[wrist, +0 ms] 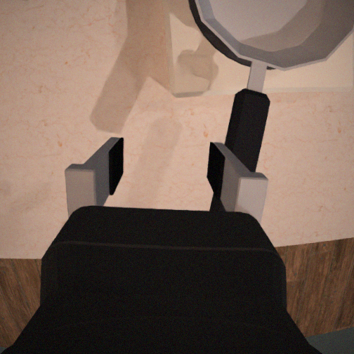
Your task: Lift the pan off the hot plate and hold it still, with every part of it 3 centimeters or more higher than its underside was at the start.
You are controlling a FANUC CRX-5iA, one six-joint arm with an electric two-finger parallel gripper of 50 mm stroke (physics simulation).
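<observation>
The pan (pixel 272 27) shows in part at the top right, a grey many-sided pan with a light inside. It sits on the hot plate (pixel 320 80), a cream-coloured slab with a dark ring under the pan. The pan's black handle (pixel 247 125) points down toward the lower edge and passes behind the right finger, which hides part of it. My gripper (pixel 165 157) is open with nothing between its fingers. The handle is outside the gap, to the right of it.
The pale speckled table top (pixel 45 115) lies under the gripper, with shadows of the pan and handle to the left of the hot plate. The table's front edge crosses low in the view, with brown wooden floor (pixel 320 280) beyond it.
</observation>
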